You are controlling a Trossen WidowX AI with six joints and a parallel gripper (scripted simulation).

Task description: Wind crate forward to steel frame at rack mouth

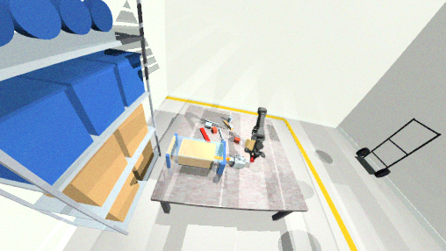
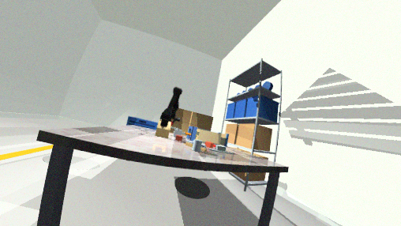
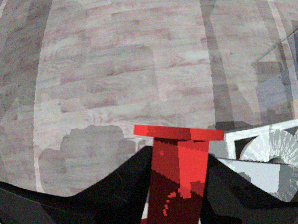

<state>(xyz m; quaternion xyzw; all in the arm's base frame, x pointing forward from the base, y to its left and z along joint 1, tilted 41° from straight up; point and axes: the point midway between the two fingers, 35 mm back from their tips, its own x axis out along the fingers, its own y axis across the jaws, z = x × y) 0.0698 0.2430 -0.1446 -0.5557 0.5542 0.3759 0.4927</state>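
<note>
My gripper tip is now 80 mm short of the winch, 50 mm to the left of it and 100 mm above it. Round my gripper tip: red bar 460 mm ahead, 340 mm to the right, 130 mm below.
</note>
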